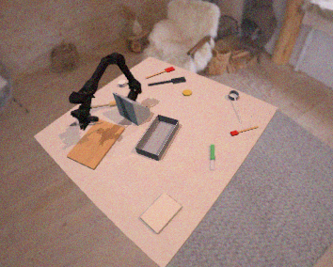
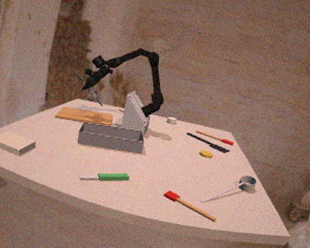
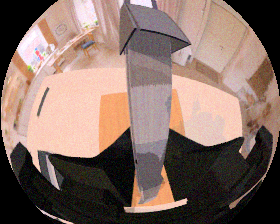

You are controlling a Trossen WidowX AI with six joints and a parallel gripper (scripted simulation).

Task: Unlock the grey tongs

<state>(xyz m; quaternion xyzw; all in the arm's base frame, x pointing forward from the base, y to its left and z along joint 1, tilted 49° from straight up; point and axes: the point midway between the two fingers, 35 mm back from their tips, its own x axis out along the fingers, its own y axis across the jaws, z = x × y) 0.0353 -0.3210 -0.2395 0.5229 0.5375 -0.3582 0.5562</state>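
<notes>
My gripper tip is 160 mm above the orange wooden board, 40 mm to the right of it and 10 mm past it. The rest, counted from my gripper tip: grey roasting tin (330 mm to the left, 300 mm ahead, 140 mm below); then green-handled tool (660 mm ahead, 420 mm to the left, 160 mm below); then pale block (650 mm ahead, 160 mm below, 20 mm to the right).
</notes>
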